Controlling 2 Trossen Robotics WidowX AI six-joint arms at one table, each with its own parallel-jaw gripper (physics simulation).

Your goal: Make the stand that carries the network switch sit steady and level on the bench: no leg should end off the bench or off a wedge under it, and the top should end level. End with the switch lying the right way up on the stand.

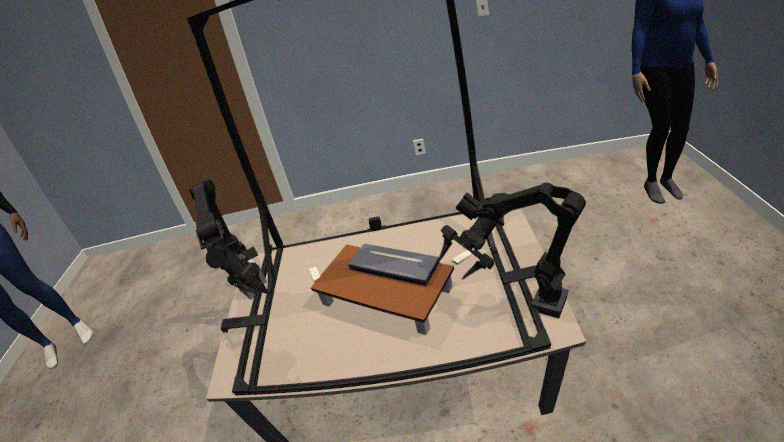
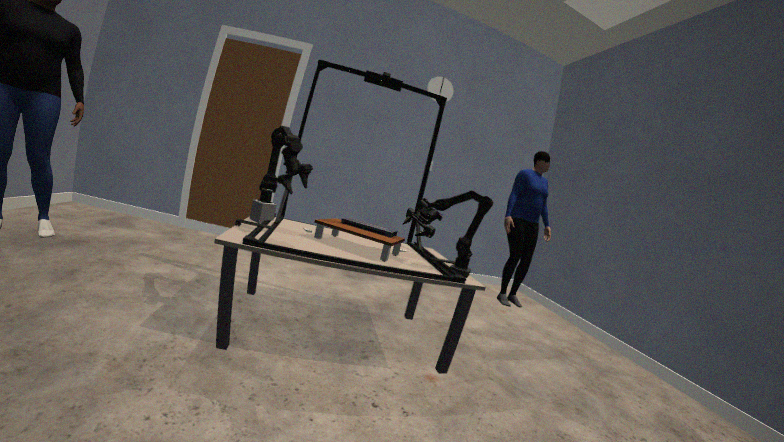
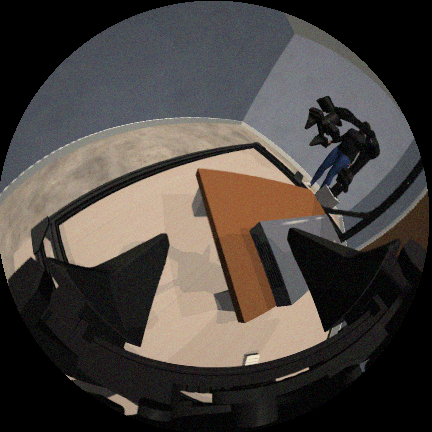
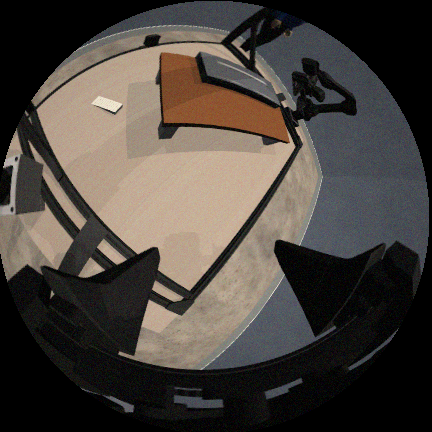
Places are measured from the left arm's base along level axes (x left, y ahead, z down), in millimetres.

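Pixels of known places: left gripper, fingertip midpoint: (image 1: 450, 269) (image 2: 408, 229) (image 3: 229, 237) (image 4: 295, 102); right gripper, fingertip midpoint: (image 1: 262, 292) (image 2: 298, 191) (image 3: 307, 136) (image 4: 218, 250); left arm's base, origin of the base link: (image 1: 550, 296) (image 2: 461, 267) (image 4: 293, 115); right arm's base, origin of the base link: (image 2: 264, 201) (image 3: 332, 192).
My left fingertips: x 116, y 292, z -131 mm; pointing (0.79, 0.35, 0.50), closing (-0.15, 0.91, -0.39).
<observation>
For each thing: its top centre in the pictures, then the offset to it from my left fingertips. Level surfaces: height alone.
- dark grey switch, middle of its top: (image 3: 319, 240) (image 1: 392, 260) (image 4: 247, 77) (image 2: 369, 224) dx -1, dy +220, dz +36 mm
- pale wedge, middle of its top: (image 4: 105, 101) (image 1: 314, 272) dx +75, dy +565, dz +151 mm
- bench, its level: dz +163 mm
The stand has an orange-brown top (image 1: 373, 299) (image 3: 235, 200) (image 4: 182, 102) and short grey legs; I cannot tell how level it is. The dark grey switch (image 1: 392, 265) (image 2: 368, 227) (image 3: 280, 237) (image 4: 235, 75) lies flat on the top's rear part, a pale stripe on its upper face. One pale wedge (image 1: 314, 273) (image 4: 107, 104) lies left of the stand, another wedge (image 1: 461, 257) (image 3: 251, 359) right of it. My left gripper (image 1: 453, 267) (image 3: 229, 237) is open and empty above the stand's right end. My right gripper (image 2: 298, 189) (image 4: 218, 250) is open and empty, high at the bench's left side. The rear leg's foot is hidden.
A black frame (image 1: 463, 82) (image 2: 433, 148) rises around the bench (image 1: 329, 356), with rails along its edges. A small black box (image 1: 374, 222) sits at the rear rail. Two people (image 1: 667, 38) (image 2: 30, 60) stand away from the bench.
</observation>
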